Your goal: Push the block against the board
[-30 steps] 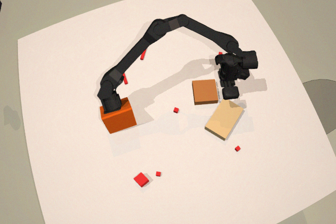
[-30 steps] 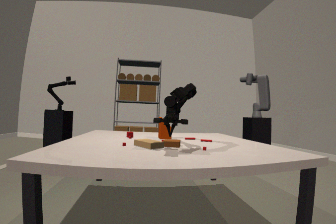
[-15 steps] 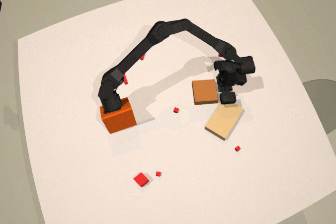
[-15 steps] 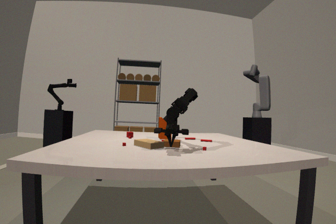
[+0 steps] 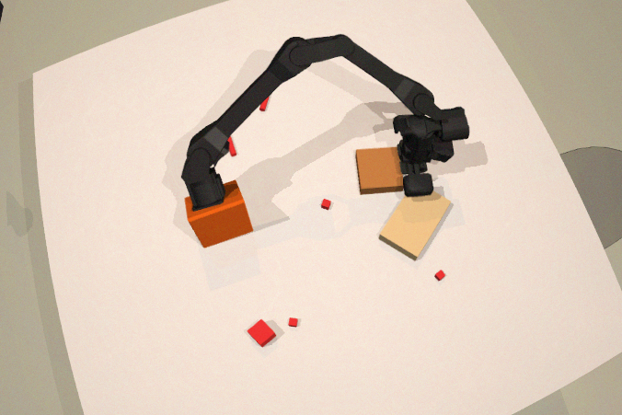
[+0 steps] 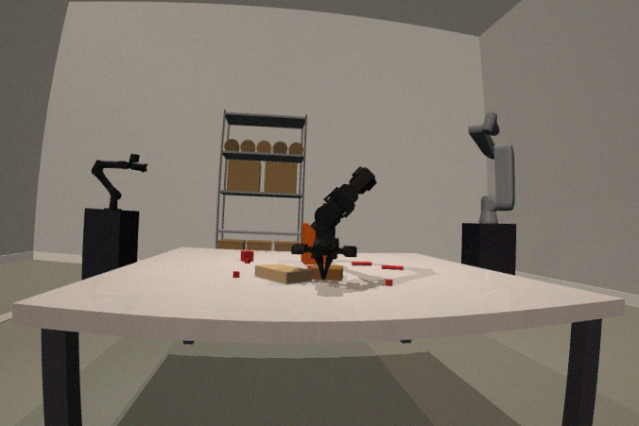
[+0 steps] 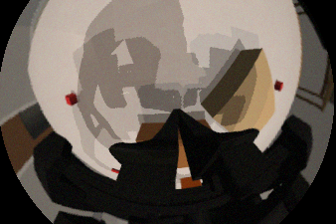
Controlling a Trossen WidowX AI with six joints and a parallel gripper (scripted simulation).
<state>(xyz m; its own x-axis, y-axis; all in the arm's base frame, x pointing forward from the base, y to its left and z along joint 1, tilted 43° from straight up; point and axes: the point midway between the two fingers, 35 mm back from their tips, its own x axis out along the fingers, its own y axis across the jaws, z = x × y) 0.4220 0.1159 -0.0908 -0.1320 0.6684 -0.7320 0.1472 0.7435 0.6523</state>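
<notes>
My gripper tip is now 7 cm past the square brown block, 1 cm to the right of it and 1 cm below it. From my gripper tip the other things lie so: red square 40 cm behind, 29 cm to the right, 2 cm above; pale tan board 2 cm behind, 12 cm to the right, 1 cm above.
</notes>
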